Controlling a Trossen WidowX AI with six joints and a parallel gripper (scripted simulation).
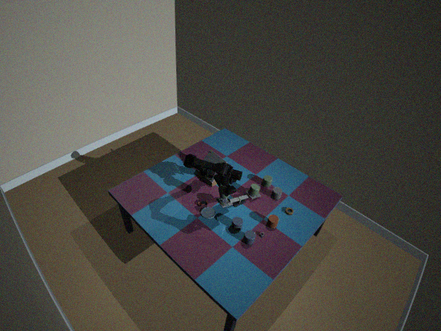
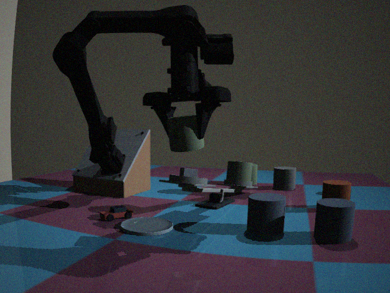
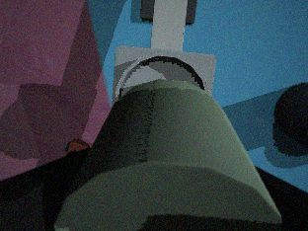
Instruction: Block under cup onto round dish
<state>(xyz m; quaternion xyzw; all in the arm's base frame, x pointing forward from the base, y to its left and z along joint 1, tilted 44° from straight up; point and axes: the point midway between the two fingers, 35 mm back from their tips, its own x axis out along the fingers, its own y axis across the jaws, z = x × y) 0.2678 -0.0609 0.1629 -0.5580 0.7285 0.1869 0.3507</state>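
My gripper tip is now 1 cm past the green cup, 2 cm to the left of it and 1 cm below it. Also, from my gripper tip: small balance (5 cm ahead, 13 cm to the left, 14 cm below); then grey block (1 cm to the left, 8 cm below); then round dish (5 cm behind, 10 cm to the right, 16 cm below).
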